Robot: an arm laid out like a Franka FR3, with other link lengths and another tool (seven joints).
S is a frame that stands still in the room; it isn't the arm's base.
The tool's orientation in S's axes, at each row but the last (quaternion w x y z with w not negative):
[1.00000 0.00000 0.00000 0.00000]
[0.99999 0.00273 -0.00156 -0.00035]
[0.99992 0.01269 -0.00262 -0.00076]
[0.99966 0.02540 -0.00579 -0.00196]
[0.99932 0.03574 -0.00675 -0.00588]
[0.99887 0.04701 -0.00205 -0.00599]
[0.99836 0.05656 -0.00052 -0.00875]
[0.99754 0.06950 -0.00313 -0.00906]
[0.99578 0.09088 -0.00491 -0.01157]
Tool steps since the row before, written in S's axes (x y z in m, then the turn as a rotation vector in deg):
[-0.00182 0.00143 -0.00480 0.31 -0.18 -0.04]
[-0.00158 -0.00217 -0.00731 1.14 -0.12 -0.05]
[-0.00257 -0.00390 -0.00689 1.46 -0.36 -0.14]
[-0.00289 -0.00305 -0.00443 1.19 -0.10 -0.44]
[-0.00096 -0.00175 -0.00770 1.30 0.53 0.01]
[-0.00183 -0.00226 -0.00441 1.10 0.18 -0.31]
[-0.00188 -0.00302 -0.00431 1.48 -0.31 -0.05]
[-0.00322 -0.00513 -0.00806 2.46 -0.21 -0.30]
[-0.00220 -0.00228 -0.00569 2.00 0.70 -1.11]
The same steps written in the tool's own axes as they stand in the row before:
[-0.00182 0.00143 -0.00480 0.31 -0.18 -0.04]
[-0.00160 -0.00221 -0.00729 1.14 -0.12 -0.05]
[-0.00260 -0.00408 -0.00678 1.46 -0.36 -0.14]
[-0.00293 -0.00328 -0.00424 1.19 -0.12 -0.45]
[-0.00104 -0.00231 -0.00754 1.29 0.54 -0.05]
[-0.00182 -0.00269 -0.00417 1.10 0.16 -0.33]
[-0.00183 -0.00352 -0.00394 1.49 -0.29 -0.02]
[-0.00316 -0.00625 -0.00725 2.46 -0.21 -0.29]
[-0.00219 -0.00332 -0.00516 1.97 0.53 -1.24]

